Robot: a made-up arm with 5 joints.
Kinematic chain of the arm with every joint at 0, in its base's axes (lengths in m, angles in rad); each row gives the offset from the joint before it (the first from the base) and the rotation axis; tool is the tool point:
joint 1: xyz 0 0 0.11 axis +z
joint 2: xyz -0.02 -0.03 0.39 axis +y
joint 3: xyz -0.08 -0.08 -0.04 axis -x
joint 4: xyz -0.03 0 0.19 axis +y
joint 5: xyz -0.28 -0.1 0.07 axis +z
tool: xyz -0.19 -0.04 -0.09
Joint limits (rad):
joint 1: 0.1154..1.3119
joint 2: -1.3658..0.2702
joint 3: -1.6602..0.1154
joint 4: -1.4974..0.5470
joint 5: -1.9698..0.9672
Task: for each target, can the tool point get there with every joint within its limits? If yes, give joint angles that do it. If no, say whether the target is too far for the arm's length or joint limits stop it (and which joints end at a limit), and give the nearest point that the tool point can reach.
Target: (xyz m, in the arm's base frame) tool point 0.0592 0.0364 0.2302
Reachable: yes | joints 0.6637 -1.1141 -0.2035 -1.2696 -1.2528
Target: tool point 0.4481 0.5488 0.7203
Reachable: no: joint limits stop it (at a limit: joint 1, joint 2, joint 4) | nearest point 0.2795 0.2353 0.3144 | short by 0.540 m
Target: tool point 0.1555 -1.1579 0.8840
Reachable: no: too far | nearest point 0.0977 -0.7275 0.7122 | short by 0.467 m
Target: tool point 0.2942 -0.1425 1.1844
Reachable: no: joint limits stop it (at a limit: joint 1, joint 2, joint 3, joint 4, joint 5) | nearest point 0.2487 -0.4129 0.9477 | short by 0.362 m
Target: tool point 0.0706 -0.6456 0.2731
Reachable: yes | joints 1.0598 -0.4557 -1.2998 0.2291 -0.6683
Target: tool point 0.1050 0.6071 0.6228
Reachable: no: joint limits stop it (at a limit: joint 1, joint 2, joint 4) | nearest point 0.0943 0.2877 0.3130 | short by 0.445 m
